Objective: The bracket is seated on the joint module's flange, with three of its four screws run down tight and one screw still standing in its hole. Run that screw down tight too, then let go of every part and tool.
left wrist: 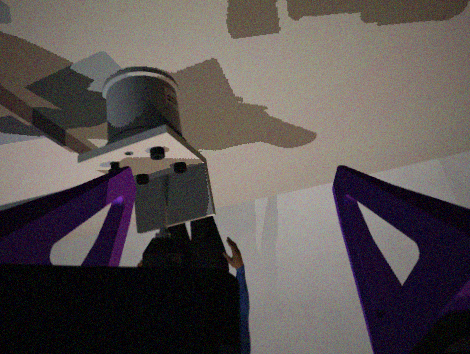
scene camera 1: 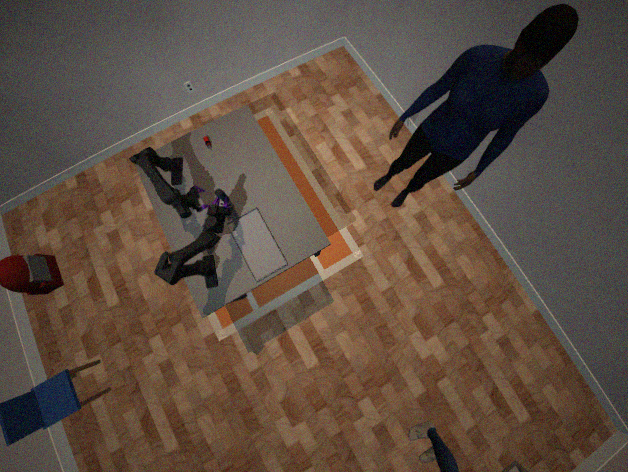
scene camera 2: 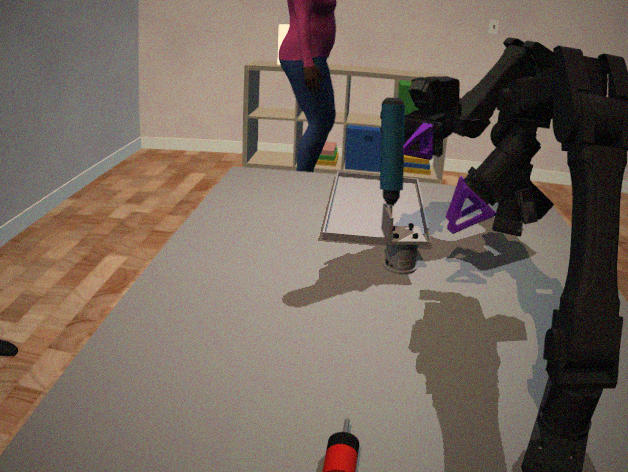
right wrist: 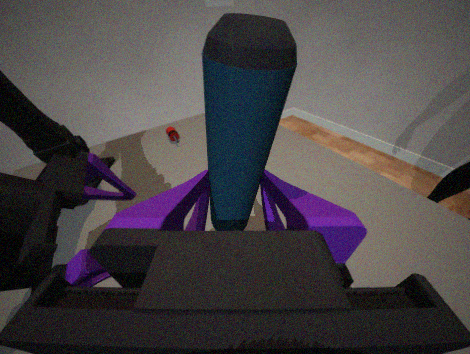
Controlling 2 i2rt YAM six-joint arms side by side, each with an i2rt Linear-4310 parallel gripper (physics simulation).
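Note:
The joint module stands on the table with the bracket on its flange, one plate flat, the other upright. Black screw heads show on the flat plate, among them one screw; I cannot tell which stands higher. My right gripper is shut on the teal driver, held upright above the bracket. Its bit runs down close by the upright plate; the tip is unclear. My left gripper is open and empty, beside the module.
A shallow tray lies beyond the module in scene camera 2. A red and black screwdriver lies at the opposite end of the table. Both grippers are close together. A shelf unit and a person are behind the table.

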